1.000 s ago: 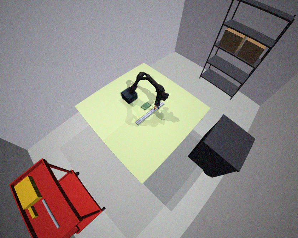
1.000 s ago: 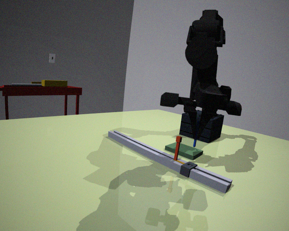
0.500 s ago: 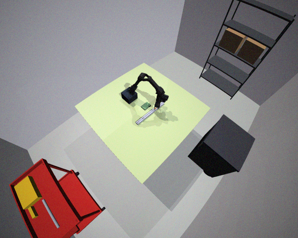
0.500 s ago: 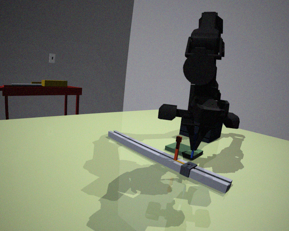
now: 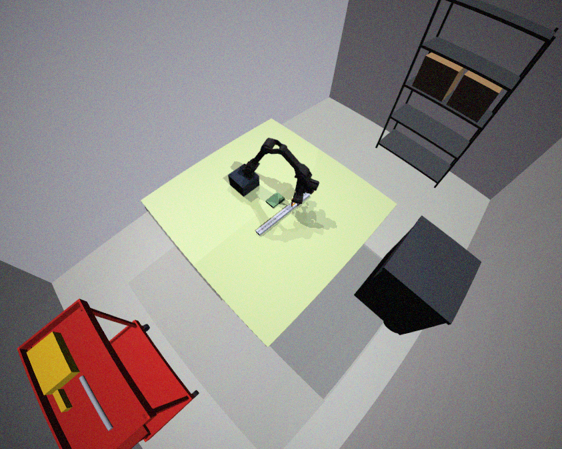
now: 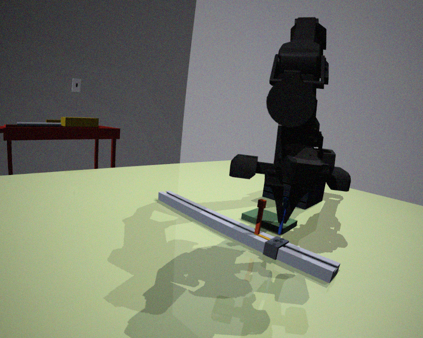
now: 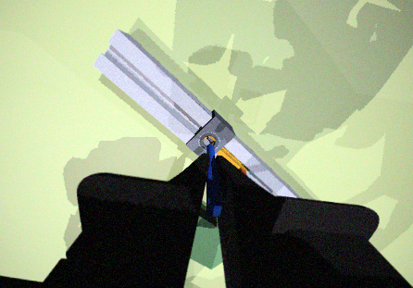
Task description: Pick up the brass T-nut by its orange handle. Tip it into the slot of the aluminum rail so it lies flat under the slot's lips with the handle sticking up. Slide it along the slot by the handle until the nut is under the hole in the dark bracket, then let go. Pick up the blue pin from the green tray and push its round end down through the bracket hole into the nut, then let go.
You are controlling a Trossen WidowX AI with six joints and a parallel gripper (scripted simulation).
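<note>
Right now my gripper tip is 10 mm past the brass T-nut, 20 mm to the left of it and 10 mm above it. From my gripper tip the other things lie so: green tray 140 mm behind, 50 mm to the right, 50 mm below; blue pin right at my gripper tip.
</note>
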